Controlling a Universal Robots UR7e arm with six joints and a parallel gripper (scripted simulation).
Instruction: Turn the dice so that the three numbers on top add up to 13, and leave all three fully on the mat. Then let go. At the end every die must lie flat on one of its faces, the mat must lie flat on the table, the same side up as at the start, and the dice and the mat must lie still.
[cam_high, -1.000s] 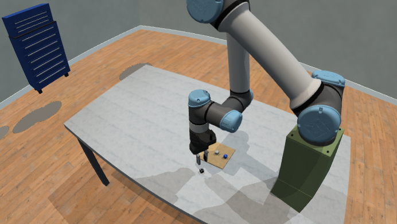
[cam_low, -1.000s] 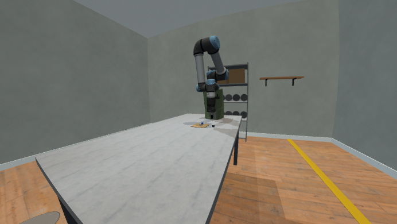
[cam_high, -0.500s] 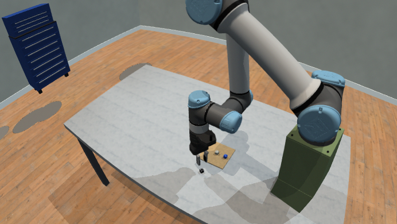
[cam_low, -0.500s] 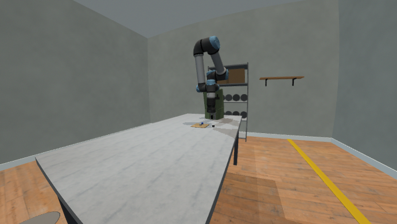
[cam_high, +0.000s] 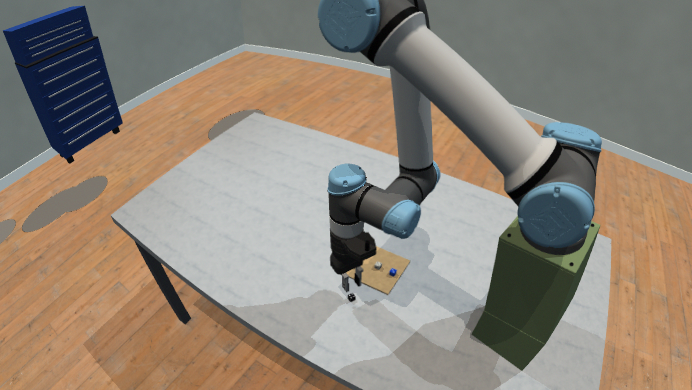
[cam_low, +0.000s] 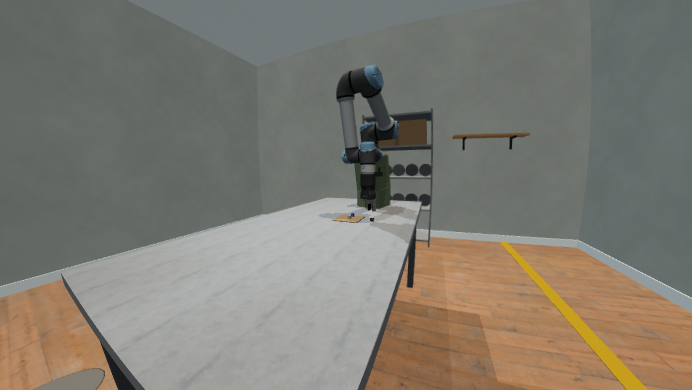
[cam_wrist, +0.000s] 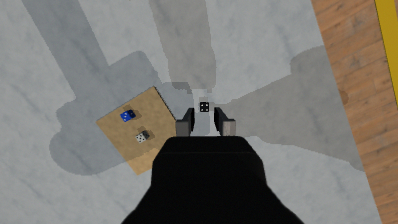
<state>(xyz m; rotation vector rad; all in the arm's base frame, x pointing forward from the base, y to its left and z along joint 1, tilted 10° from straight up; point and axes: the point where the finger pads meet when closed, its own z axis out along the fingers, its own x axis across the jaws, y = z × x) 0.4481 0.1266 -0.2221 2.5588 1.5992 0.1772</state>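
Right now my hand is 70 mm above the black die. From my hand the other things lie so: blue die: 130 mm to the right, 60 mm below, 50 mm behind; tan mat: 130 mm to the right, 70 mm below; white die: 130 mm to the right, 60 mm below.
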